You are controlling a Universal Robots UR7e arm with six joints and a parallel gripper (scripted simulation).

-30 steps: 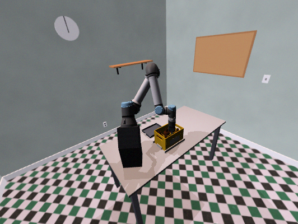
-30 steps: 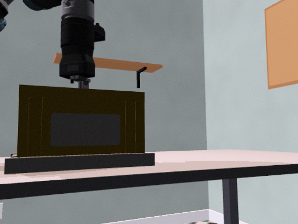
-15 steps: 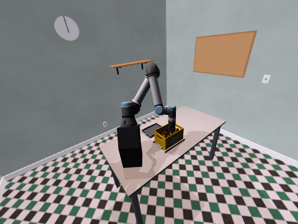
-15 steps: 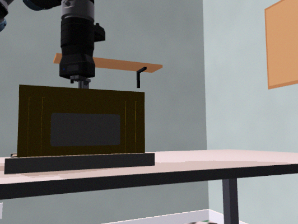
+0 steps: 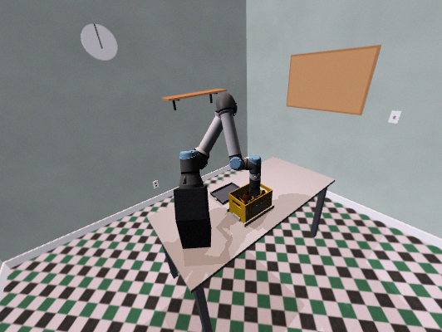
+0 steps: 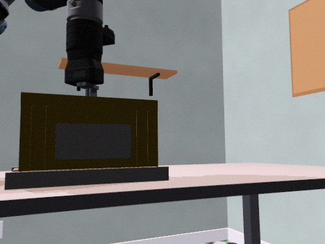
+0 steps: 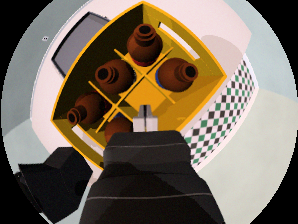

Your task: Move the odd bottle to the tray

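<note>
My hand is 80 mm above the crate, 40 mm to the right of it and 10 mm past it. Round my hand: dark tray 320 mm to the left, 150 mm below, 60 mm behind; then brown bottle 100 mm to the left, 80 mm ahead, 70 mm below.
</note>
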